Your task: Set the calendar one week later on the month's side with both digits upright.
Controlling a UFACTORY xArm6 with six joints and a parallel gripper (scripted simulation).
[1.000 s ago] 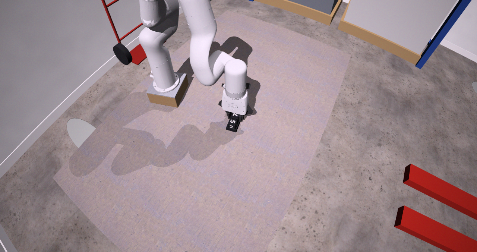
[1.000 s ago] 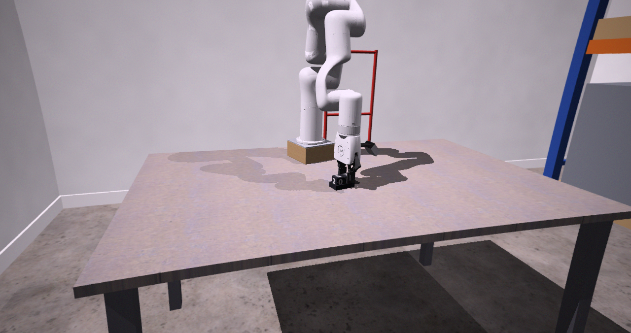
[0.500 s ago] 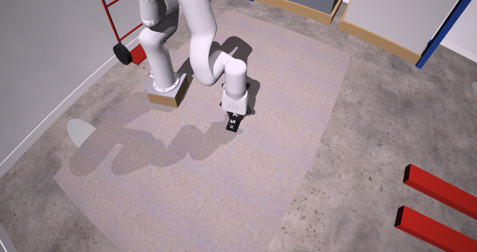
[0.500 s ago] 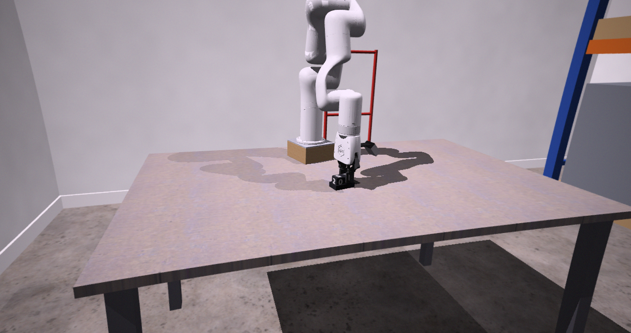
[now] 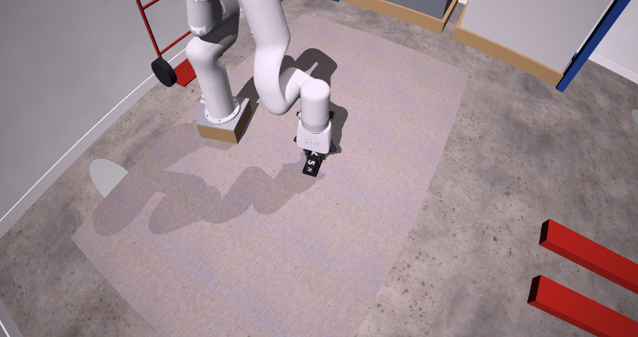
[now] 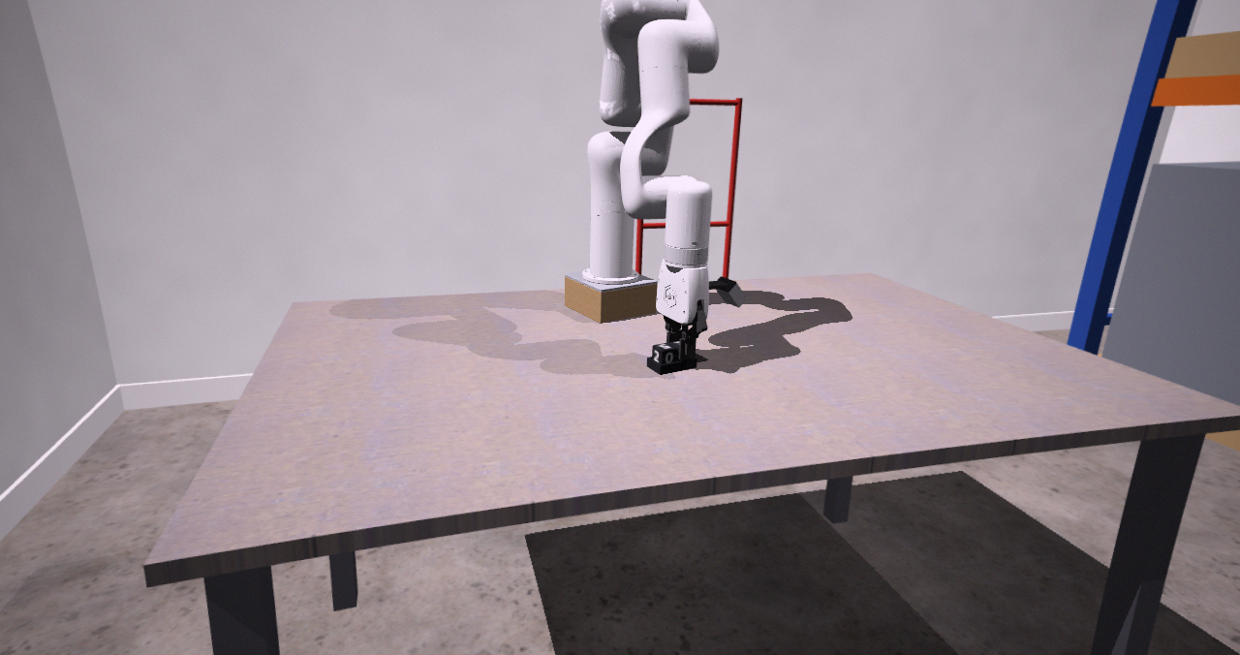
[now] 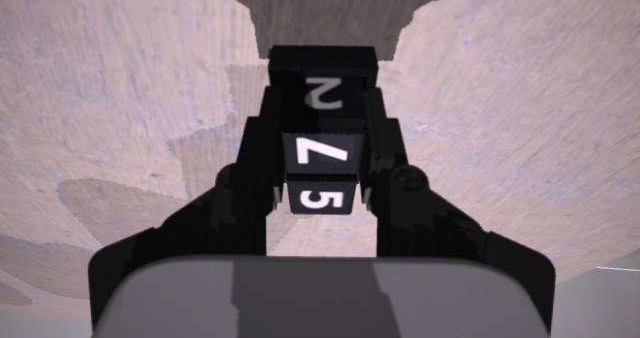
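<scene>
My hand is 3 cm above the black tray and 2 cm to the left of it.
</scene>
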